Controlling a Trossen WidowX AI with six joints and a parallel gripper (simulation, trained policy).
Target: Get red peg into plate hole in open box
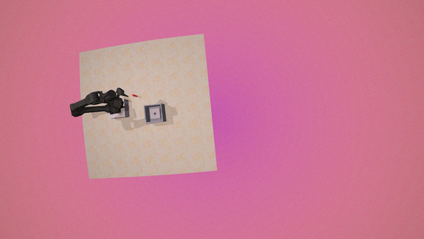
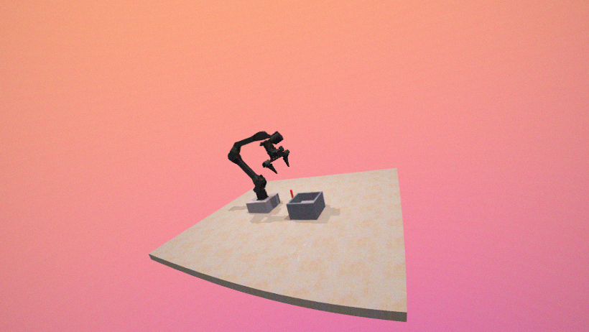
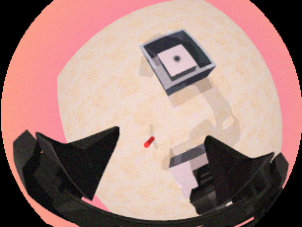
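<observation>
The red peg is 20 cm below my gripper tip, 8 cm to the left of it and 3 cm behind it. From my gripper tip the other things lie so: grey box 22 cm below, 15 cm ahead, 11 cm to the right.
</observation>
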